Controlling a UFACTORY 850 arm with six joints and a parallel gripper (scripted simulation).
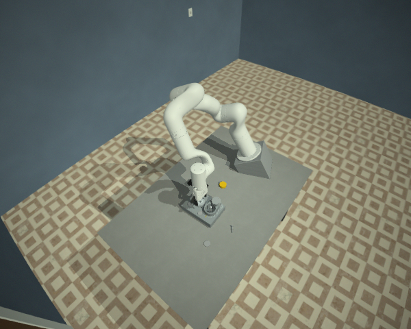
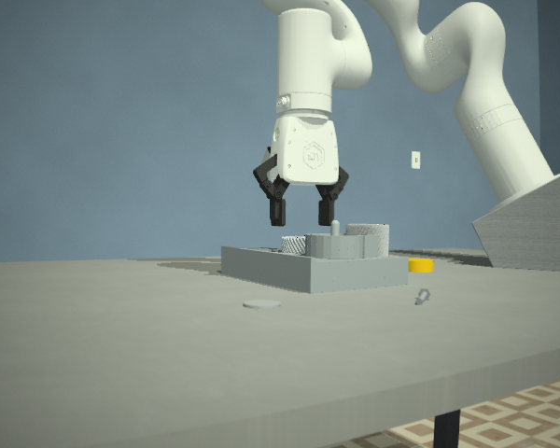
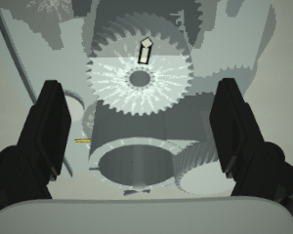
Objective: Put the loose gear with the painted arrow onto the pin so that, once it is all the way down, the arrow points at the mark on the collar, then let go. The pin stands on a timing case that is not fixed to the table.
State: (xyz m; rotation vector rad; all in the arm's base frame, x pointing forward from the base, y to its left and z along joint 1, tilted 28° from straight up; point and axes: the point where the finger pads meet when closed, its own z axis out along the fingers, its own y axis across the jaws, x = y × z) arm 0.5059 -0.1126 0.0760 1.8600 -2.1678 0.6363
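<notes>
My hand is 40 mm above the gear. From my hand the other things lie so: flat grey disc (210 mm ahead, 160 mm to the left, 90 mm below); small bolt (260 mm to the left, 80 mm below, 50 mm ahead); yellow puck (230 mm behind, 80 mm below, 60 mm to the left).
</notes>
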